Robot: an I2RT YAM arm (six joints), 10 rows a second.
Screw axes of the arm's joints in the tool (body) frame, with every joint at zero. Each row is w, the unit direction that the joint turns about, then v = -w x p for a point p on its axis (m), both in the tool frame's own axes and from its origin. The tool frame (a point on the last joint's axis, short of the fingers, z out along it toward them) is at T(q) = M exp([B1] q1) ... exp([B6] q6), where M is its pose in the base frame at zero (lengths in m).
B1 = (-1, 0, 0, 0, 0.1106, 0)
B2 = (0, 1, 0, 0.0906, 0, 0.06)
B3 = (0, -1, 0, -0.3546, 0, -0.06)
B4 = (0, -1, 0, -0.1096, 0, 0)
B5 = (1, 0, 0, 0, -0.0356, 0)
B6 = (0, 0, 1, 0, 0, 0)
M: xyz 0.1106 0 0.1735 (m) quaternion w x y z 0.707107 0 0.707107 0
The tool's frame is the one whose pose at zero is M.
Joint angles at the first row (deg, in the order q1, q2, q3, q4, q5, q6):
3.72, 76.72, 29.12, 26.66, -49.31, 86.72
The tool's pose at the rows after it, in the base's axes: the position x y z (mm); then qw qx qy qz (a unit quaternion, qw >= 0):
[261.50 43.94 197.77 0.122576 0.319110 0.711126 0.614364]
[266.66 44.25 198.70 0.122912 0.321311 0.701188 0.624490]
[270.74 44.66 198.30 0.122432 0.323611 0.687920 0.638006]
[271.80 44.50 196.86 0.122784 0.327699 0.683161 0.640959]
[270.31 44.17 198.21 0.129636 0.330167 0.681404 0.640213]
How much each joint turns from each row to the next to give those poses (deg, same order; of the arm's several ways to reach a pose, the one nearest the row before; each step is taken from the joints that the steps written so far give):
-0.02, 0.85, 0.56, 2.00, 0.08, 1.37
-0.01, 1.53, 0.36, 3.47, -0.08, 2.40
0.02, 1.71, -0.20, 4.98, -0.09, 3.23
-0.02, 0.67, -0.24, 1.69, 0.31, 1.10
0.02, -0.67, -0.29, -0.03, 0.81, 0.01

